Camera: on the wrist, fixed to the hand. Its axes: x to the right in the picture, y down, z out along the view.
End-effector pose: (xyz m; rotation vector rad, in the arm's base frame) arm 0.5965 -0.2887 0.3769 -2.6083 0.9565 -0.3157
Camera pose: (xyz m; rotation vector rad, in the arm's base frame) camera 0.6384 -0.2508 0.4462 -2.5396 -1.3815 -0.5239
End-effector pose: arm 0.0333 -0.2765 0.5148 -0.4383 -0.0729 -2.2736
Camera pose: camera -0.0437 -0.2401 0.4875 0.2910 0.5544 2.2613
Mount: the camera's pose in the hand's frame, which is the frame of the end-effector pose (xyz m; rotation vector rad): 0.0126 -0.0785 -0.0409 0.1292 -0.1066 -1.6654
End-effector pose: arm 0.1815 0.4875 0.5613 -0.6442 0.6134 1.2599
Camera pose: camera 0.2581 0.4515 0.5324 -0.6793 -0.0629 -0.3084
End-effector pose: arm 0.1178 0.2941 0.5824 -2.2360 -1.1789 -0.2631
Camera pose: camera 0.0661 0.3128 0.6529 -0.6407 -2.6901 -0.6299
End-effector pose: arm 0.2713 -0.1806 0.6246 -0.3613 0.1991 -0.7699
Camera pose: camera 0.2173 -0.2514 0.6169 -0.4000 -0.3346 -2.3784
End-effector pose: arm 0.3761 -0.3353 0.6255 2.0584 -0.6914 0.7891
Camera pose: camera 0.4274 -0.2627 0.6160 1.9511 1.0366 -0.2777
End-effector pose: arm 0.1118 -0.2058 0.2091 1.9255 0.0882 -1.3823
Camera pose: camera 0.1133 -0.1294 0.1626 -1.3340 -1.4910 1.9027
